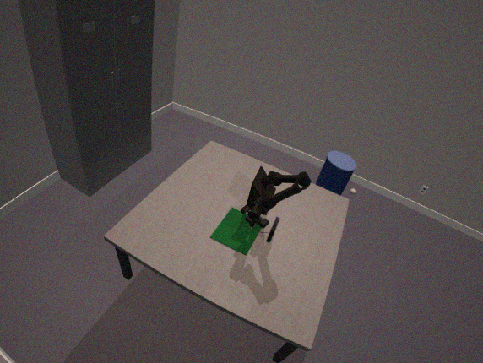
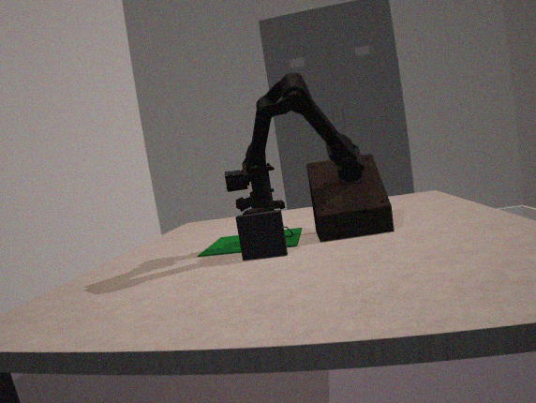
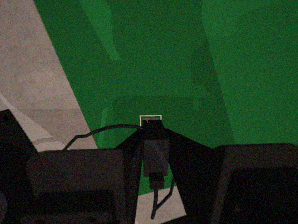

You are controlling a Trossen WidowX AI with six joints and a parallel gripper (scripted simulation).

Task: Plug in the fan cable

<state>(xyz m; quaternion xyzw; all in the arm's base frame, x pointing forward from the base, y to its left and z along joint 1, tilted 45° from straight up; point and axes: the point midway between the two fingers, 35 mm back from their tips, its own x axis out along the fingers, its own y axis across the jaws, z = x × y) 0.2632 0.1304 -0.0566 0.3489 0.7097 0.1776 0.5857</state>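
My gripper tip is now 10 mm past the dark fan plug and 10 mm below it. The rest, counted from my gripper tip: dark fan 130 mm to the left, 40 mm above; green board 60 mm ahead, 60 mm to the right, 40 mm below; pale four-pin header 10 mm behind, 20 mm below.
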